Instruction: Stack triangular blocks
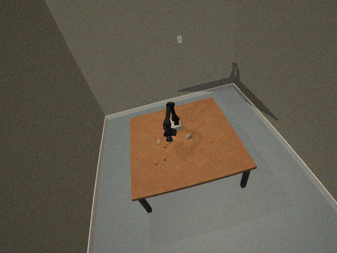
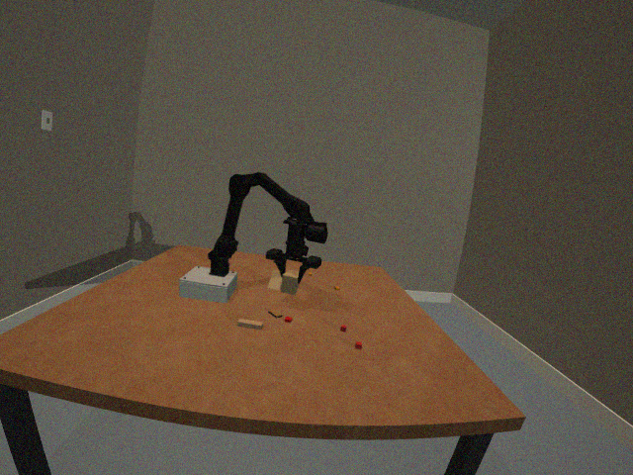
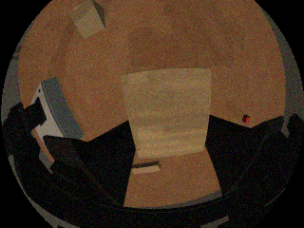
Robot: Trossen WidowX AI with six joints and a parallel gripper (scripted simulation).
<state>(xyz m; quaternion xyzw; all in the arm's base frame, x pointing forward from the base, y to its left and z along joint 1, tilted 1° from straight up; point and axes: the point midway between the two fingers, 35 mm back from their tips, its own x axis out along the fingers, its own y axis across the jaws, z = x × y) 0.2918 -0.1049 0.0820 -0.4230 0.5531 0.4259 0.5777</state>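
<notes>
My gripper tip is 4 cm past the dark stick, 6 cm to the left of it and 10 cm above it. Also, from my gripper tip: triangular block 1 cm above; flat tan bar 11 cm behind, 16 cm to the right, 10 cm below; red cube 1 cm ahead, 10 cm to the right, 10 cm below.
</notes>
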